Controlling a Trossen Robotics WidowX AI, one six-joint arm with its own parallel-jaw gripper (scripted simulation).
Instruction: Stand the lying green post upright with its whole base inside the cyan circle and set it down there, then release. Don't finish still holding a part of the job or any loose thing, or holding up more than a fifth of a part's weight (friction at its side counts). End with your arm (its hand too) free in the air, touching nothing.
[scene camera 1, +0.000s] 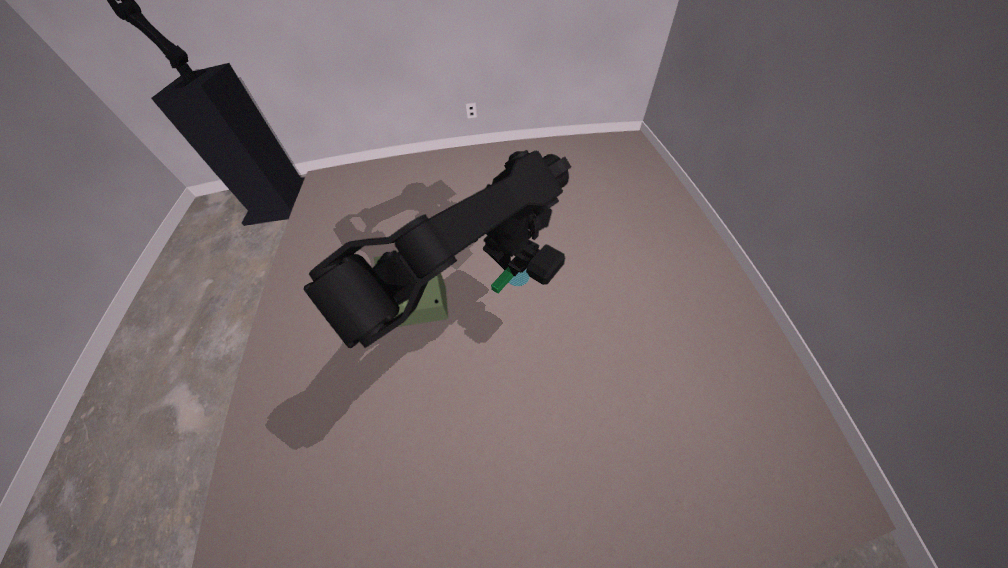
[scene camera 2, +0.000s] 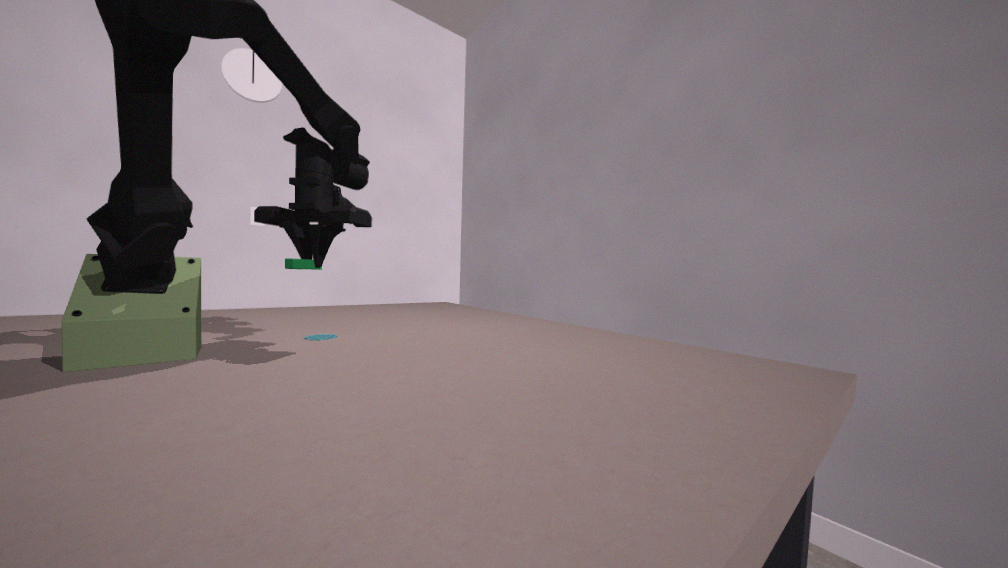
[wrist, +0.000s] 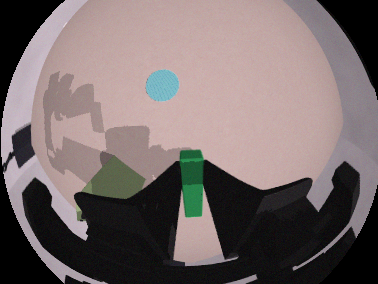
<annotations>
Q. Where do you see my gripper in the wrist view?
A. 191, 165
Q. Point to a green post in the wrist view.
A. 191, 161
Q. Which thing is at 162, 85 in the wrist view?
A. A cyan circle.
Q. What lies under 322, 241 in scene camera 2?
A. My gripper.
</annotations>
